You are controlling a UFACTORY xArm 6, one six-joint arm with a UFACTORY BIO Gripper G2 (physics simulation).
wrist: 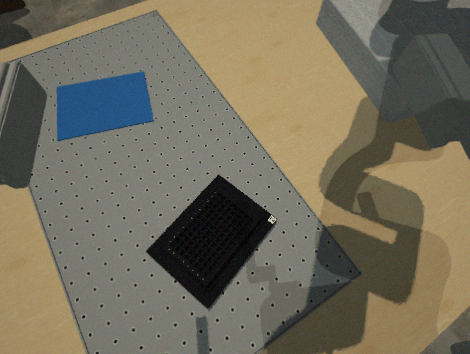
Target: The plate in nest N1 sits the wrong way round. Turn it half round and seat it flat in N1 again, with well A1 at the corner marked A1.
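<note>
A black plate with a grid of wells (212,237) lies in a black nest (208,296) on the perforated grey board, right of the lower middle of the wrist view. Plate and nest are both black, so the edge between them is hard to make out. A small white tag (271,219) with dark print sits at the nest's right corner; its print is too small to read. Which corner of the plate holds well A1 cannot be told. My gripper (215,125) is open and empty, its fingers wide apart at the left and right of the view, above the board and apart from the plate.
A flat blue rectangle (105,106) lies on the perforated grey board (125,200) at the upper left. The board lies on a wooden table (240,65). A grey block-like body (345,50) stands at the upper right, partly behind a finger. Shadows of the arm fall at the lower right.
</note>
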